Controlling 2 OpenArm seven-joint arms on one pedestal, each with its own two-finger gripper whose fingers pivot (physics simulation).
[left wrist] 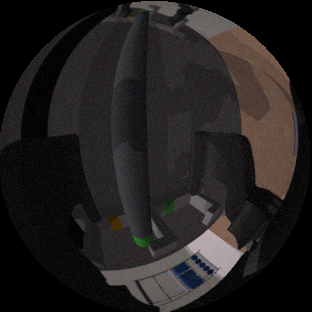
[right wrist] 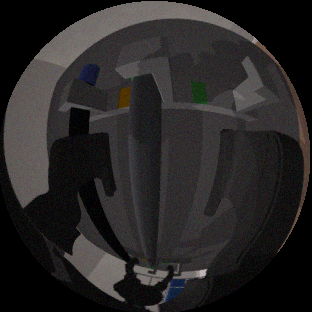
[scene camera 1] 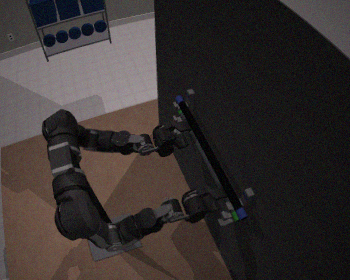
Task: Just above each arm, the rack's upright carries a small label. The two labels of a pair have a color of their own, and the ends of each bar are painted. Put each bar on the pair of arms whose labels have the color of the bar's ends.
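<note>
A black bar (scene camera 1: 210, 154) (right wrist: 79, 122) with blue ends rests on the rack's uppermost arms. A grey bar (scene camera 1: 206, 161) (left wrist: 131, 120) (right wrist: 146, 175) with green ends lies on the middle arms, by the orange labels (left wrist: 116, 222) (right wrist: 125, 97). The empty lowest arms (left wrist: 202, 206) (right wrist: 247, 92) are by the green labels (left wrist: 170, 206) (right wrist: 199, 92). No blue label can be made out. My left gripper (scene camera 1: 187, 137) (left wrist: 145, 202) and right gripper (scene camera 1: 220, 204) (right wrist: 159, 202) are open at the rack, the grey bar passing between their spread fingers in the wrist views, not gripped.
A large dark surface (scene camera 1: 270, 100) stands behind the rack. A shelf unit (scene camera 1: 109, 30) with blue bins and several round blue items stands at the top left of scene camera 1. The black bar runs close alongside the grey one.
</note>
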